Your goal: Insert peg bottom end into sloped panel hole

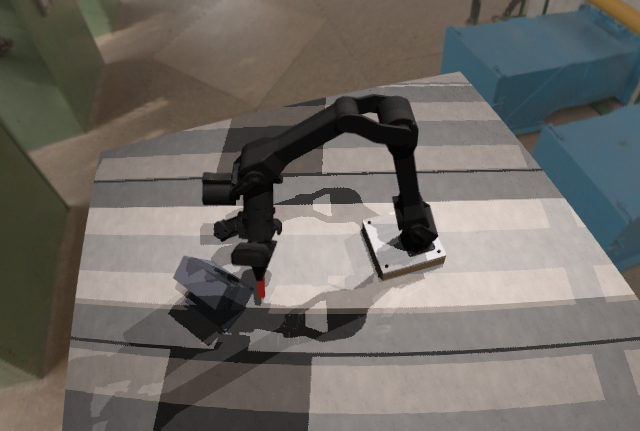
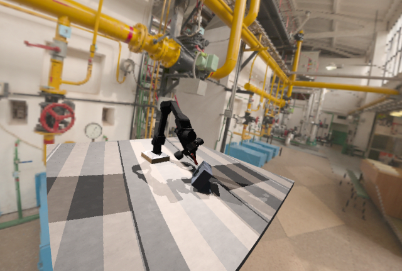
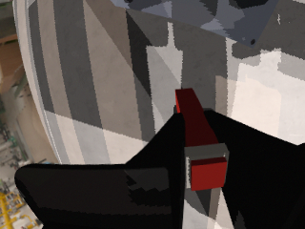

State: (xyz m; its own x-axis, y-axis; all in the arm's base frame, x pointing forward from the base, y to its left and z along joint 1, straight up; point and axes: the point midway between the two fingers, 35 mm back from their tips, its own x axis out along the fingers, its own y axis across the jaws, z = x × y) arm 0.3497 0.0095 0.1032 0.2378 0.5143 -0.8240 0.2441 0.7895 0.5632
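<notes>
Right now the panel is 100 mm ahead of my gripper tip, 40 mm to the right of it and 40 mm below it. Also, from my gripper tip: red peg (10 mm to the right, 10 mm behind, 10 mm above).
</notes>
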